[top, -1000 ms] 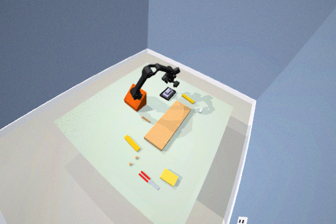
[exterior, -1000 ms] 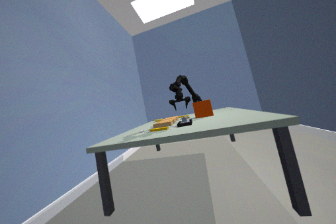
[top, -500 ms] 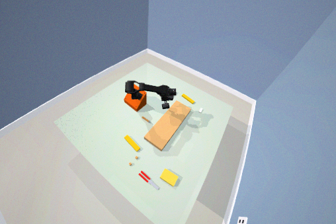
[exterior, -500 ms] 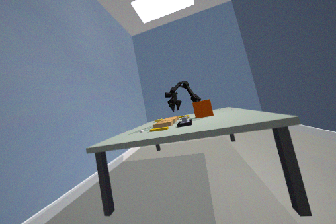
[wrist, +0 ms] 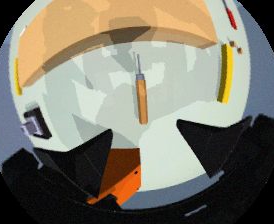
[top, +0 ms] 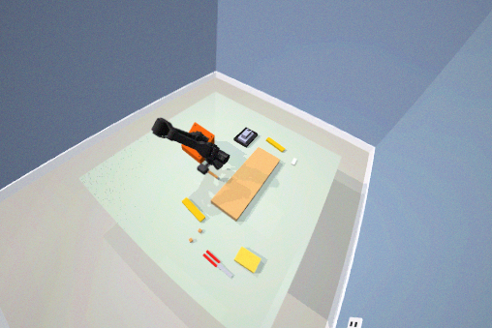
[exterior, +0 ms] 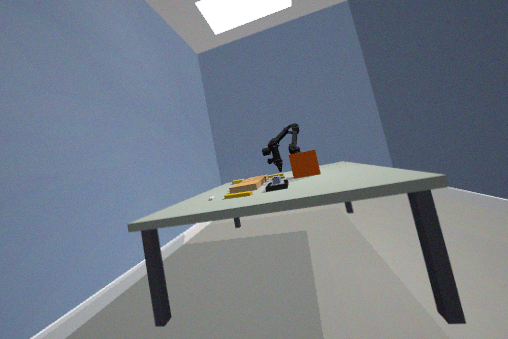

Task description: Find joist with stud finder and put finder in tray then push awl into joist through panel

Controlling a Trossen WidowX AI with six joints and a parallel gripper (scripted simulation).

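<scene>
The awl lies 50 mm ahead of my gripper tip and 50 mm below it. From my gripper tip the other things lie so: black tray (20 mm behind, 410 mm to the left, 40 mm below); stud finder (20 mm behind, 430 mm to the left, 10 mm below); yellow block (480 mm ahead, 260 mm to the right, 40 mm below).
</scene>
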